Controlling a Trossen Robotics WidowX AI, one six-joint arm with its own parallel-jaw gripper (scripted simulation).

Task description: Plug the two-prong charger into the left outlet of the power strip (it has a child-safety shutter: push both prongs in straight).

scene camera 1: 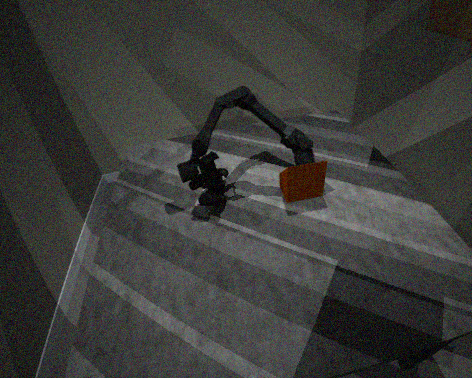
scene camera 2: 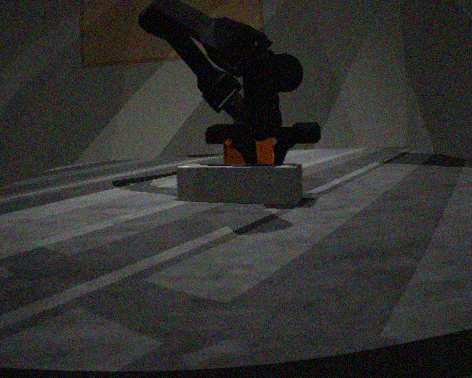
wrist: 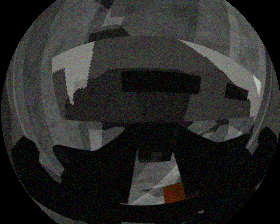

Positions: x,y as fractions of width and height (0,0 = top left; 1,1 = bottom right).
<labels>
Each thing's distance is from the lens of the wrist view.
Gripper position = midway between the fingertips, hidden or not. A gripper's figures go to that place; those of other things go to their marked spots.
my gripper (wrist: 0.55,0.56): 10 cm
charger (wrist: 0.56,0.63): 8 cm
</labels>
